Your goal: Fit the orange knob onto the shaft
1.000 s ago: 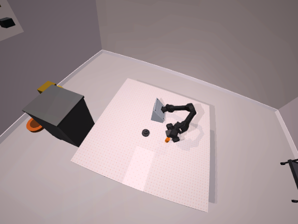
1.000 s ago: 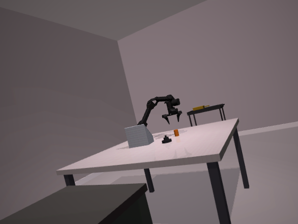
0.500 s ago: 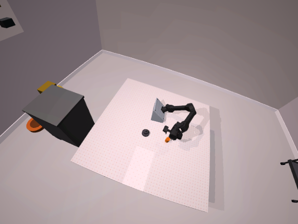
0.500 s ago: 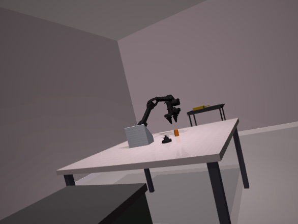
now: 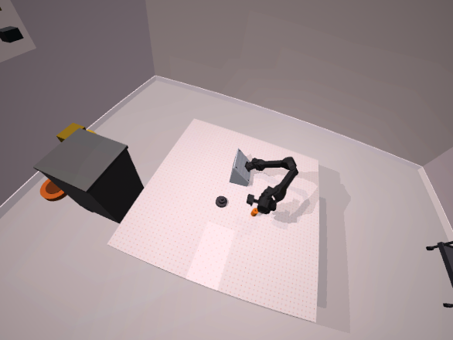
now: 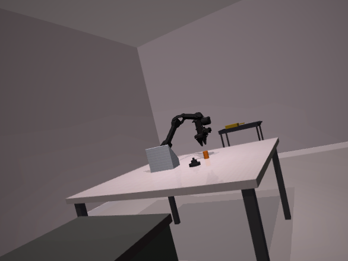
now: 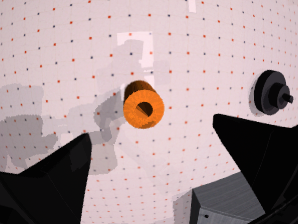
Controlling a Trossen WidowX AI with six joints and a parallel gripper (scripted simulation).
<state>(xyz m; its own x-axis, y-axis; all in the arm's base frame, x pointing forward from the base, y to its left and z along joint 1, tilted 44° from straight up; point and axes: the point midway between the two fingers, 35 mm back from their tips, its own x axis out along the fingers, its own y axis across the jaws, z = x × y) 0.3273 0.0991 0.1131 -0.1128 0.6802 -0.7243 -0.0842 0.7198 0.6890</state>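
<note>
Now: gripper tip 8 cm above the orange knob. From my gripper tip the other things lie so: dark round pedestal (24 cm to the right, 8 cm below).
</note>
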